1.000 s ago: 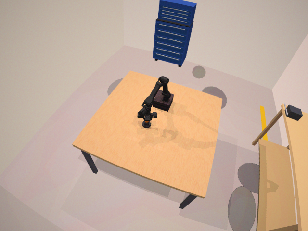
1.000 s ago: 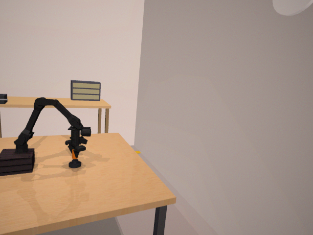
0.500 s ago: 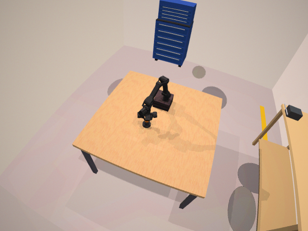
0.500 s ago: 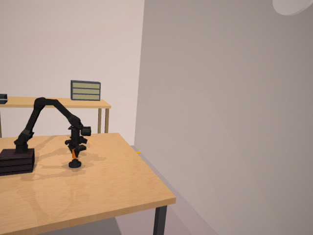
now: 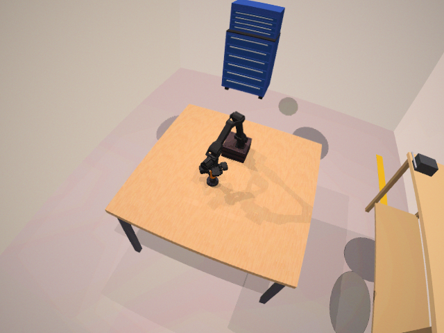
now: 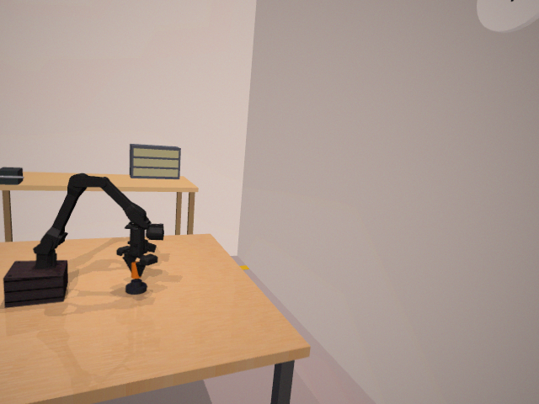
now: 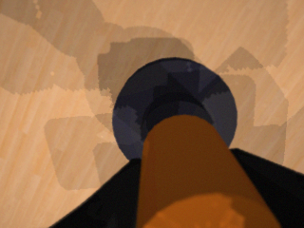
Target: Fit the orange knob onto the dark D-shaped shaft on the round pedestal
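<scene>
Now: gripper tip 20 mm below the orange knob. The rest, counted from my gripper tip: dark round pedestal: 40 mm below.
</scene>
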